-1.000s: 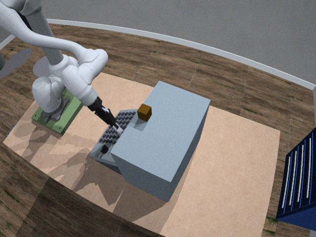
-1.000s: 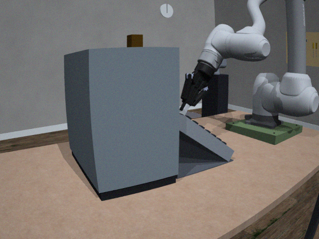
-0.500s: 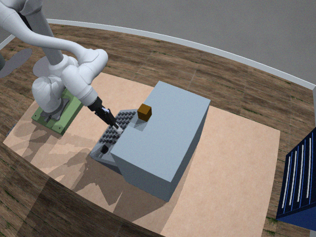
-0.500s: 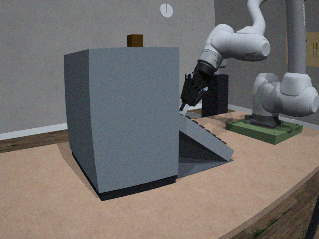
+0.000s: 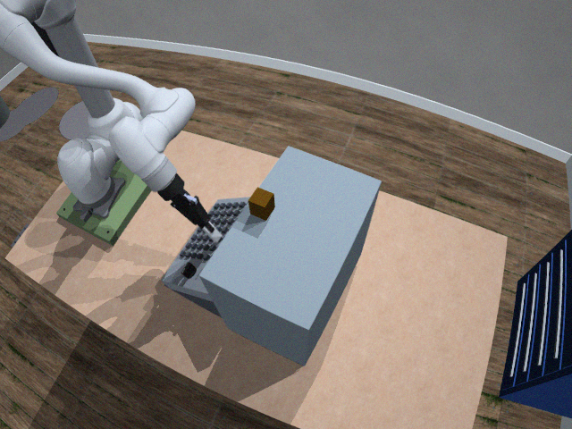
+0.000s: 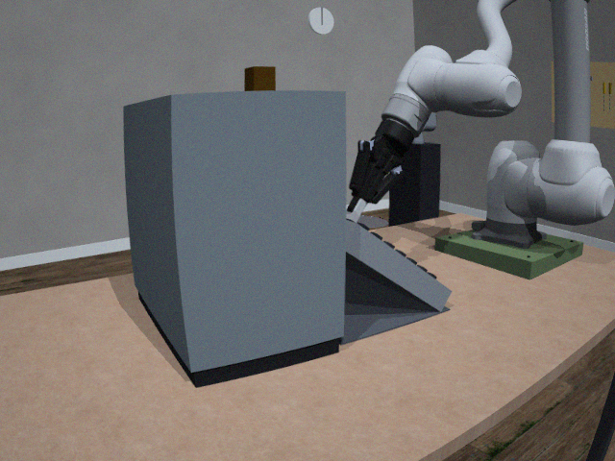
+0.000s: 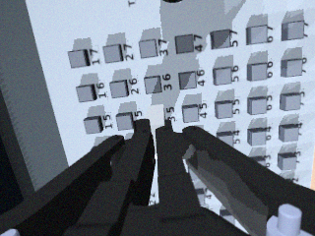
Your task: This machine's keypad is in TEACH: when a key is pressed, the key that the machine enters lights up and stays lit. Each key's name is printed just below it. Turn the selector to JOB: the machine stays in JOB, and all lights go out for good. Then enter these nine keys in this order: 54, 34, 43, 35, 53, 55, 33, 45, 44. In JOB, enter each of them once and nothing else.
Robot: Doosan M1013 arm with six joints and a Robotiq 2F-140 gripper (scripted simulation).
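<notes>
My hand is 10 mm short of the key, 70 mm to the right of it and 50 mm above it. From my hand the other things lie so: black selector knob 40 mm behind, 130 mm to the right, 40 mm below.
</notes>
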